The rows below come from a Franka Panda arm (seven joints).
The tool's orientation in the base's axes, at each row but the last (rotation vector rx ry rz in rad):
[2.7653, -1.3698, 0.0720]
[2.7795, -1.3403, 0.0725]
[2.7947, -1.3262, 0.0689]
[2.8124, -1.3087, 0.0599]
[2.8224, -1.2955, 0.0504]
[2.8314, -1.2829, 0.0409]
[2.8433, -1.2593, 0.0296]
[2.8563, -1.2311, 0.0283]
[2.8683, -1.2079, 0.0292]
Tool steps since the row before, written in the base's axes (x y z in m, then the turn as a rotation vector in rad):
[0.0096, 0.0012, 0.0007, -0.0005, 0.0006, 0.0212]
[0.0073, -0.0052, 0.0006, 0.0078, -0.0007, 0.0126]
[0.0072, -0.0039, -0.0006, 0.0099, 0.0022, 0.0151]
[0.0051, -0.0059, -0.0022, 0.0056, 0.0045, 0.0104]
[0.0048, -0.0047, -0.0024, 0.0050, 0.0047, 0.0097]
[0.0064, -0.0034, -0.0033, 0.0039, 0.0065, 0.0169]
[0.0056, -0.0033, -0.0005, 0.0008, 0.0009, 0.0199]
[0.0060, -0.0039, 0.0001, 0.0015, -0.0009, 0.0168]
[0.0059, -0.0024, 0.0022, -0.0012, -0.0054, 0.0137]
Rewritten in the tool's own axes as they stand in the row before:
[0.0049, -0.0083, -0.0006, 0.0006, 0.0006, -0.0212]
[0.0086, -0.0025, -0.0001, 0.0062, -0.0053, -0.0124]
[0.0075, -0.0031, 0.0010, 0.0055, -0.0087, -0.0150]
[0.0077, -0.0001, 0.0026, 0.0007, -0.0070, -0.0105]
[0.0066, -0.0006, 0.0027, 0.0001, -0.0067, -0.0098]
[0.0066, -0.0026, 0.0035, -0.0017, -0.0069, -0.0171]
[0.0062, -0.0019, 0.0006, 0.0005, -0.0008, -0.0199]
[0.0070, -0.0017, 0.0001, 0.0022, -0.0001, -0.0168]
[0.0059, -0.0025, -0.0021, 0.0034, 0.0049, -0.0135]

